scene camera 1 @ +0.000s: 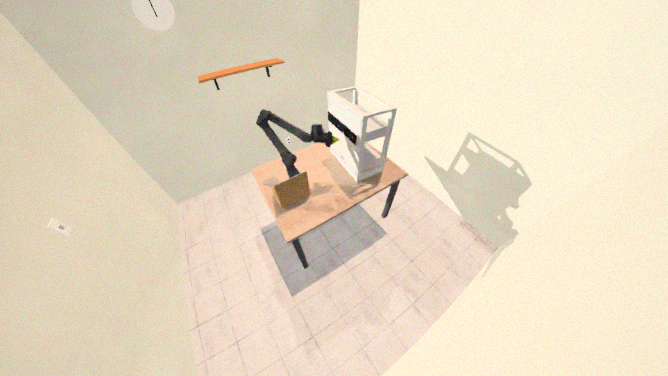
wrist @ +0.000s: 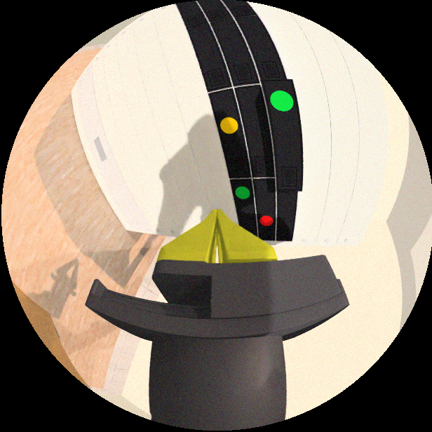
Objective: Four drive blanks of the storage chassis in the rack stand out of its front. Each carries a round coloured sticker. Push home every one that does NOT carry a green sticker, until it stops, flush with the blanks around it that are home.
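Seen in the pictures: gripper, fingertip midpoint: (scene camera 1: pixel 339 139); arm's base at its link origin: (scene camera 1: pixel 294 176).
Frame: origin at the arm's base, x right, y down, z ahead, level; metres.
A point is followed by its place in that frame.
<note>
The rack (scene camera 1: pixel 345 113) @[x -0.055, y -0.355, z 0.485 m] (wrist: pixel 140 100) holds the black storage chassis (scene camera 1: pixel 336 121) @[x -0.154, y -0.250, z 0.465 m] (wrist: pixel 252 117). In the wrist view, the blank with a bright green sticker (wrist: pixel 281 100) stands out clearly in the right column. A yellow-orange sticker (wrist: pixel 229 125) and a darker, shaded green sticker (wrist: pixel 242 192) are in the left column. A red sticker (wrist: pixel 266 220) is low in the middle column. The yellow and red blanks look about flush; the darker green one's depth is hard to tell. My gripper (scene camera 1: pixel 338 140) @[x 0.013, y -0.196, z 0.390 m] (wrist: pixel 216 215) is shut and empty, its tips in front of the rack, just left of the chassis's lower end in the wrist view.
The rack stands on the wooden table (scene camera 1: pixel 320 220) @[x 0.341, y 0.185, z 0.032 m]. A brown panel (scene camera 1: pixel 293 191) @[x 0.090, y 0.057, z -0.056 m] stands upright near the arm's base. An orange wall shelf (scene camera 1: pixel 241 70) is on the wall behind the arm. The rack's white front panels border both long sides of the chassis in the wrist view.
</note>
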